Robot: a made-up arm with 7 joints. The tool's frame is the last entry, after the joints. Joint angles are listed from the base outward.
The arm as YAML. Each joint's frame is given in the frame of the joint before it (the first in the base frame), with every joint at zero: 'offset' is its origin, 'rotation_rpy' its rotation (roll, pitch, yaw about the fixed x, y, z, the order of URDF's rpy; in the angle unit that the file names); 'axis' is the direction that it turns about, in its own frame. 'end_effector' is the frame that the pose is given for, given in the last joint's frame.
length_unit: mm
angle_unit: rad
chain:
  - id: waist
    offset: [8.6, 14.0, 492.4]
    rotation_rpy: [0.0, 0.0, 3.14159]
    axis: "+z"
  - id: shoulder
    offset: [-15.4, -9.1, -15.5]
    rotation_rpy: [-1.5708, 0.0, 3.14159]
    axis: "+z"
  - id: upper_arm
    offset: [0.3, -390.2, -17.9]
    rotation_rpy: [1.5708, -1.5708, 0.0]
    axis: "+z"
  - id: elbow
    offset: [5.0, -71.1, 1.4]
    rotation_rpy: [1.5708, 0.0, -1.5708]
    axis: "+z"
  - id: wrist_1
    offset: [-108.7, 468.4, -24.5]
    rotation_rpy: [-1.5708, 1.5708, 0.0]
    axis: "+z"
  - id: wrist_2
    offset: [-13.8, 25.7, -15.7]
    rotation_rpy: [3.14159, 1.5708, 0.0]
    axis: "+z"
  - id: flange
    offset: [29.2, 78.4, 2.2]
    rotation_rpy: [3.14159, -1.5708, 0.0]
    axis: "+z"
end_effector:
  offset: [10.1, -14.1, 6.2]
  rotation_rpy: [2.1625, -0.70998, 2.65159]
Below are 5 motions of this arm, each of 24 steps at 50 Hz.
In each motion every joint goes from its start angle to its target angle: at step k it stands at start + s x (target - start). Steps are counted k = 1, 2, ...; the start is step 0. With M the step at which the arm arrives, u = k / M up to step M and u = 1 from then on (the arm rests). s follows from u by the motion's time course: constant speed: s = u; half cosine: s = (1 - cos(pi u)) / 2; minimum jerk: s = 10 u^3 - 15 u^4 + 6 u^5.
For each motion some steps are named. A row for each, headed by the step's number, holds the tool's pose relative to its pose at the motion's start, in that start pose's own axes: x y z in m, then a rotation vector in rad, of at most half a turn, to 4 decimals.
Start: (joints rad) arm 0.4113 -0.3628 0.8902 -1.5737 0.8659 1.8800 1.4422
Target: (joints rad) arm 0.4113 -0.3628 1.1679 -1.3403 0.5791 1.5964 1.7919
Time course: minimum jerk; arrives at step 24
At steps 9, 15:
9: 0.0229 0.0279 0.0479 -0.0060 0.0395 0.0962
15: 0.0462 0.0772 0.1256 -0.0385 0.1221 0.2265

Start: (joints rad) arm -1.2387 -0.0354 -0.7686 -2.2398 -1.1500 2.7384 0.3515
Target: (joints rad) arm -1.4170 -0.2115 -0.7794 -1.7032 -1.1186 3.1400 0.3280
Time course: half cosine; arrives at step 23
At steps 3, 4, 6, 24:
3: -0.0164 0.0053 0.0009 -0.0046 0.0368 0.0041
4: -0.0289 0.0093 0.0019 -0.0081 0.0646 0.0077
6: -0.0632 0.0200 0.0064 -0.0181 0.1404 0.0193
24: -0.3773 0.0833 0.1680 -0.1342 0.8316 0.2801

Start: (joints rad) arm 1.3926 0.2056 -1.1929 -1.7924 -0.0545 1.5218 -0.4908
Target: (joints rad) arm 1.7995 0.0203 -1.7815 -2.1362 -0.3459 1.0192 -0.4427
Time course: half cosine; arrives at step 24
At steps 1, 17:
1: 0.0003 0.0009 0.0002 0.0021 -0.0019 -0.0015
17: 0.0882 0.1805 0.0240 0.3611 -0.4234 -0.3116

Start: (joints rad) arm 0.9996 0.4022 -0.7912 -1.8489 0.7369 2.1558 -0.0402
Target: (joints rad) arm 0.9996 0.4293 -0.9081 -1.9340 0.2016 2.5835 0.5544
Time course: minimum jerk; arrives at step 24
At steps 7, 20, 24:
7: -0.0129 0.0025 -0.0004 0.0262 0.1068 0.0481
20: -0.0607 0.0087 0.0039 0.0123 0.6226 0.2247
24: -0.0619 0.0089 0.0043 0.0064 0.6417 0.2290

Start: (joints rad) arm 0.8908 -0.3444 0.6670 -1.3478 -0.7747 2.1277 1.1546
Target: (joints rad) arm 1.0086 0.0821 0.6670 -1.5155 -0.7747 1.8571 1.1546
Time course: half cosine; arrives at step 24
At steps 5, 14, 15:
5: 0.0320 0.0245 -0.0055 0.0474 -0.0515 0.0344
14: 0.1945 0.1474 0.0092 0.2588 -0.3289 0.2223
15: 0.2129 0.1614 0.0155 0.2803 -0.3630 0.2458

